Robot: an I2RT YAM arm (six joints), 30 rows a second.
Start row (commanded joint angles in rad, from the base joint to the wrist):
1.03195 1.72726 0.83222 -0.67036 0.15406 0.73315
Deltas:
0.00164 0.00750 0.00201 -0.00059 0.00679 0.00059
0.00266 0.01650 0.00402 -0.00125 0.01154 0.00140
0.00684 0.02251 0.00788 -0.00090 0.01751 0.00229
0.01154 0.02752 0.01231 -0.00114 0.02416 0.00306
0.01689 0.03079 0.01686 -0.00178 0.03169 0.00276
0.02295 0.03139 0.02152 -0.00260 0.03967 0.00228
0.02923 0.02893 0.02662 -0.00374 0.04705 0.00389
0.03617 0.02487 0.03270 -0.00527 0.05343 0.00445
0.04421 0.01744 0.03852 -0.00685 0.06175 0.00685
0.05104 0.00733 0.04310 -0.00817 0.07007 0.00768
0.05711 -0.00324 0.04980 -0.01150 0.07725 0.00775
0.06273 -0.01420 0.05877 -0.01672 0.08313 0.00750
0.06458 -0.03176 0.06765 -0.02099 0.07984 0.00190
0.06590 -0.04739 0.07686 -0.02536 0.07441 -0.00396
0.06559 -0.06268 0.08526 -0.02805 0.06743 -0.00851
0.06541 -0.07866 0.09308 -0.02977 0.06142 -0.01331
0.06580 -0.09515 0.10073 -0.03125 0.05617 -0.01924
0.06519 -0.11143 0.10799 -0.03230 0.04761 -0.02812
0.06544 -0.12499 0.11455 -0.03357 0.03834 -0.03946
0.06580 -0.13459 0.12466 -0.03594 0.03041 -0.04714
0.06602 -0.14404 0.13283 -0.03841 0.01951 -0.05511
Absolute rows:
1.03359 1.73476 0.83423 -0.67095 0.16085 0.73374
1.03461 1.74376 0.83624 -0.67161 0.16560 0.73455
1.03879 1.74977 0.84010 -0.67126 0.17157 0.73544
1.04349 1.75478 0.84453 -0.67150 0.17822 0.73621
1.04884 1.75805 0.84908 -0.67214 0.18575 0.73591
1.05490 1.75865 0.85374 -0.67296 0.19373 0.73543
1.06118 1.75619 0.85884 -0.67410 0.20111 0.73704
1.06812 1.75213 0.86492 -0.67563 0.20749 0.73760
1.07616 1.74470 0.87074 -0.67721 0.21581 0.74000
1.08299 1.73459 0.87532 -0.67853 0.22413 0.74083
1.08906 1.72402 0.88202 -0.68186 0.23131 0.74090
1.09468 1.71306 0.89099 -0.68708 0.23719 0.74065
1.09653 1.69550 0.89987 -0.69135 0.23390 0.73505
1.09785 1.67987 0.90908 -0.69572 0.22847 0.72919
1.09754 1.66458 0.91748 -0.69841 0.22149 0.72464
1.09736 1.64860 0.92530 -0.70013 0.21548 0.71984
1.09775 1.63211 0.93295 -0.70161 0.21023 0.71391
1.09714 1.61583 0.94021 -0.70266 0.20167 0.70503
1.09739 1.60227 0.94677 -0.70393 0.19240 0.69369
1.09775 1.59267 0.95688 -0.70630 0.18447 0.68601
1.09797 1.58322 0.96505 -0.70877 0.17357 0.67804

